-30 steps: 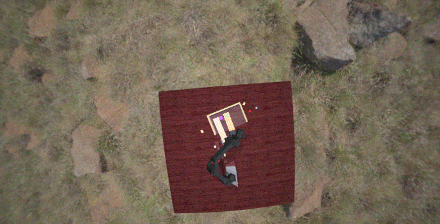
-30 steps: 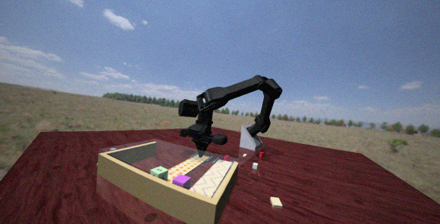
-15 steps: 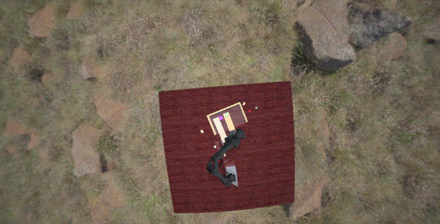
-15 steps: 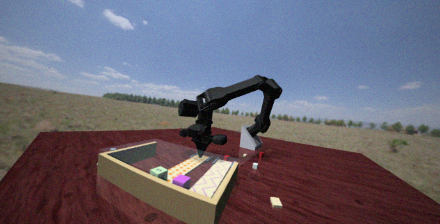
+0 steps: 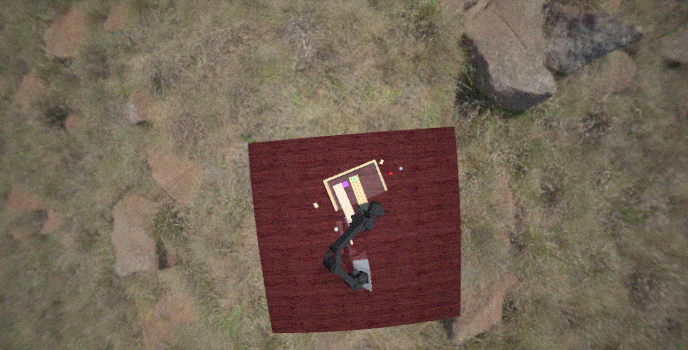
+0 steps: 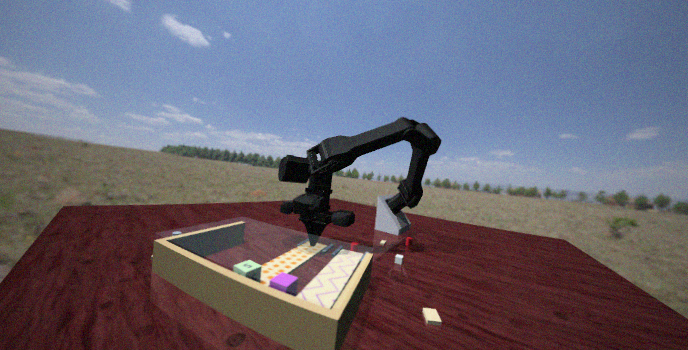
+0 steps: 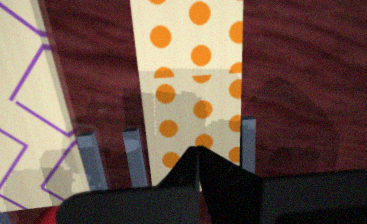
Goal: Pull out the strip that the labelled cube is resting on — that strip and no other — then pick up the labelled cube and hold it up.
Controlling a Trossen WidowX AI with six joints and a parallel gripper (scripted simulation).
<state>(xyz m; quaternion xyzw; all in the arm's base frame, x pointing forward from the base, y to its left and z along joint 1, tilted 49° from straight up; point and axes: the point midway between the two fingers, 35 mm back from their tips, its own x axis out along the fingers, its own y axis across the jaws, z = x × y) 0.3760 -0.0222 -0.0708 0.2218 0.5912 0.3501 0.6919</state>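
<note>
Right now my gripper tip is 100 mm short of the orange-dotted cream strip and 20 mm to the right of it. Also, from my gripper tip: white cube 200 mm to the left, 80 mm behind; grey disc 240 mm to the right, 230 mm ahead; tan block 300 mm to the left, 80 mm ahead.
</note>
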